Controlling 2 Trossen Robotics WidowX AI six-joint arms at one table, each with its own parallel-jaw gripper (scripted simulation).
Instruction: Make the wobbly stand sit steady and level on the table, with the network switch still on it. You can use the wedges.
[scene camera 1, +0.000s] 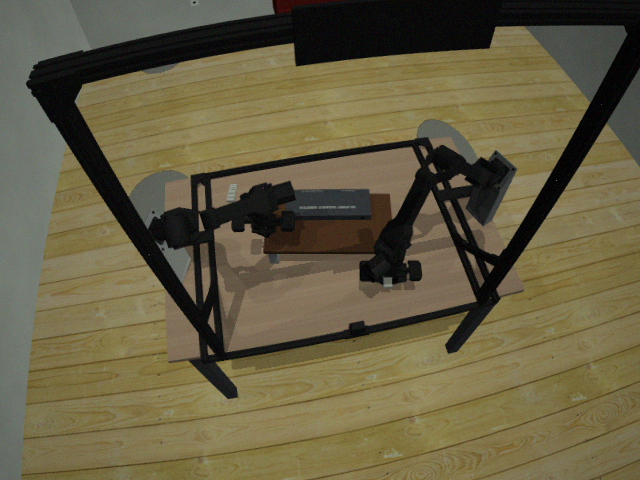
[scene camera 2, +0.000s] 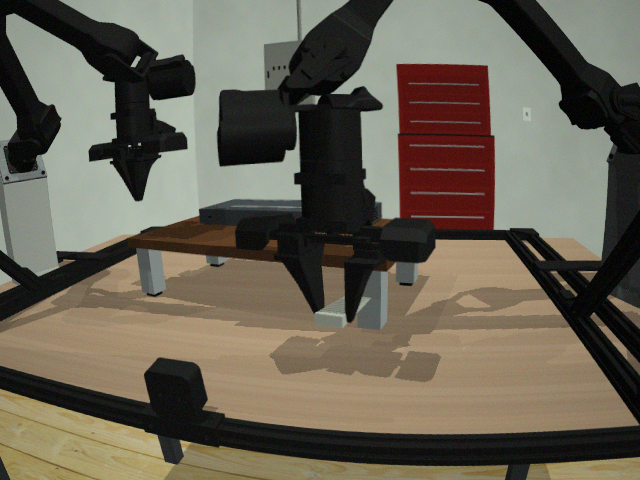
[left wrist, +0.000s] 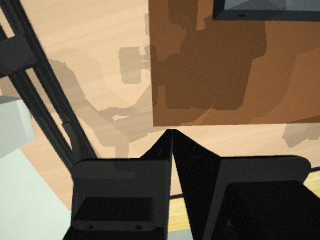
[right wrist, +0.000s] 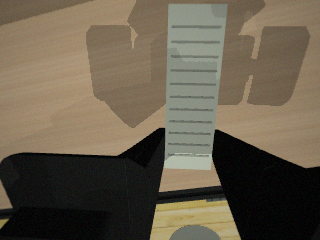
Labels:
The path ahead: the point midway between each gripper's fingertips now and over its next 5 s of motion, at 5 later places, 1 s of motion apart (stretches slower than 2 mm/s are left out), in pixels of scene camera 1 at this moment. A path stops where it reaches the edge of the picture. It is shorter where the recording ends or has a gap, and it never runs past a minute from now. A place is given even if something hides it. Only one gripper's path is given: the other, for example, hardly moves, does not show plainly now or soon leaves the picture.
My left gripper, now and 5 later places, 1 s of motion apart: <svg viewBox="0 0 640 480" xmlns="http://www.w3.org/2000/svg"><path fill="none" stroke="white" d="M267 236L339 207L409 179L426 162L427 157L407 123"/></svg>

